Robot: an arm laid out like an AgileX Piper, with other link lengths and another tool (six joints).
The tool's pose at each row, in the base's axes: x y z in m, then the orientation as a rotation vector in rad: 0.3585 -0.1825 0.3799 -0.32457 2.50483 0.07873; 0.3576 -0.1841 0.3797 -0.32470 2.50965 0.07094; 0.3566 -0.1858 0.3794 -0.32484 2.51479 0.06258; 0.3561 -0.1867 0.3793 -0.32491 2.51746 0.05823; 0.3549 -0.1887 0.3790 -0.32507 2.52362 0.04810; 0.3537 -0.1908 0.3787 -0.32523 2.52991 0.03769; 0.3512 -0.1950 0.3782 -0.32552 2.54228 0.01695; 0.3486 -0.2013 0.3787 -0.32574 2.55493 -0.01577; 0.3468 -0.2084 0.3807 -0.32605 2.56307 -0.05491; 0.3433 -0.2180 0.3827 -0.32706 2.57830 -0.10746; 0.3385 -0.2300 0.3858 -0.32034 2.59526 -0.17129; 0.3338 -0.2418 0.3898 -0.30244 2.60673 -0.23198; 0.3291 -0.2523 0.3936 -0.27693 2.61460 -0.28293
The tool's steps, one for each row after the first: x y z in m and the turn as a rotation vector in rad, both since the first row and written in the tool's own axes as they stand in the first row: 0.0012 -0.0013 -0.0006 0.00517 0.00531 -0.00131; 0.0025 -0.0027 -0.0011 0.01071 0.01100 -0.00272; 0.0031 -0.0035 -0.0014 0.01358 0.01397 -0.00345; 0.0047 -0.0051 -0.0021 0.02026 0.02083 -0.00516; 0.0062 -0.0068 -0.0028 0.02711 0.02787 -0.00690; 0.0094 -0.0103 -0.0044 0.04069 0.04184 -0.01035; 0.0125 -0.0157 -0.0071 0.06260 0.05732 -0.01640; 0.0143 -0.0222 -0.0106 0.08925 0.06937 -0.02444; 0.0179 -0.0306 -0.0155 0.12414 0.09054 -0.03505; 0.0225 -0.0411 -0.0223 0.16809 0.11488 -0.04247; 0.0264 -0.0514 -0.0297 0.21272 0.13326 -0.04205; 0.0301 -0.0605 -0.0368 0.25262 0.14679 -0.03463
